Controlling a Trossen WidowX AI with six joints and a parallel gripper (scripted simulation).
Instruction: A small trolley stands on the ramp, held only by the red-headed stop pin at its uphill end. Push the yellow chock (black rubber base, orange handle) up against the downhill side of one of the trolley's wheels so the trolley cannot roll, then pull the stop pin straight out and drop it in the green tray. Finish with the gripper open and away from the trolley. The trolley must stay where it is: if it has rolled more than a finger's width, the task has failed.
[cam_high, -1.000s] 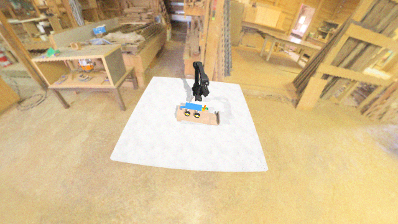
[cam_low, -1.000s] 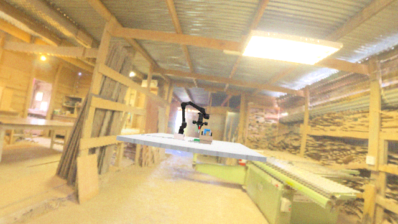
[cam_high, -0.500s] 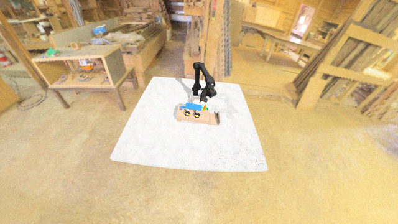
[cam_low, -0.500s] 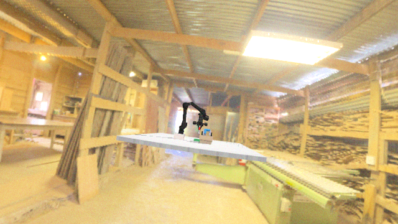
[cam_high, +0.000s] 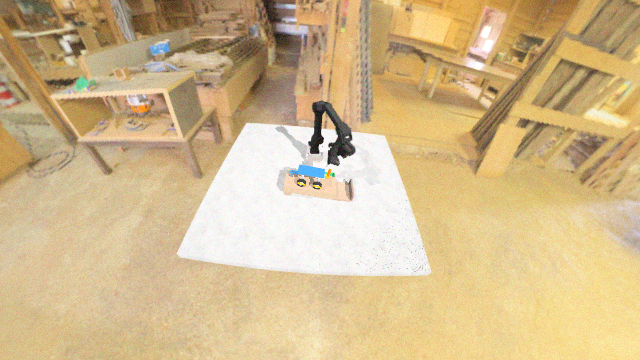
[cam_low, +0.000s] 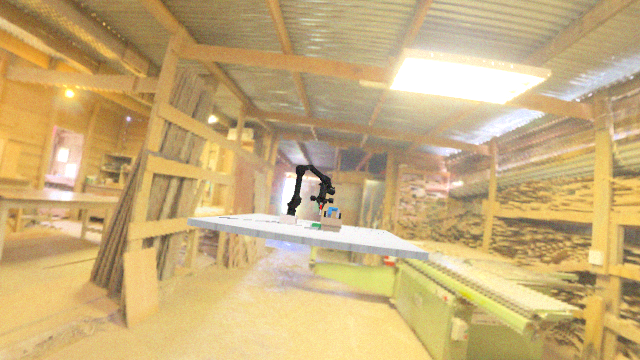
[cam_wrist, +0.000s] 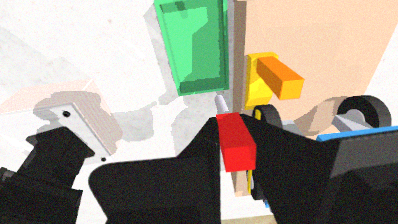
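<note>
Right now the red-headed stop pin is right at my gripper tip. Also, from my gripper tip: yellow chock (50 mm below, 40 mm ahead, 20 mm to the right); blue trolley (120 mm to the right, 90 mm ahead, 20 mm below); green tray (140 mm below, 10 mm behind).
</note>
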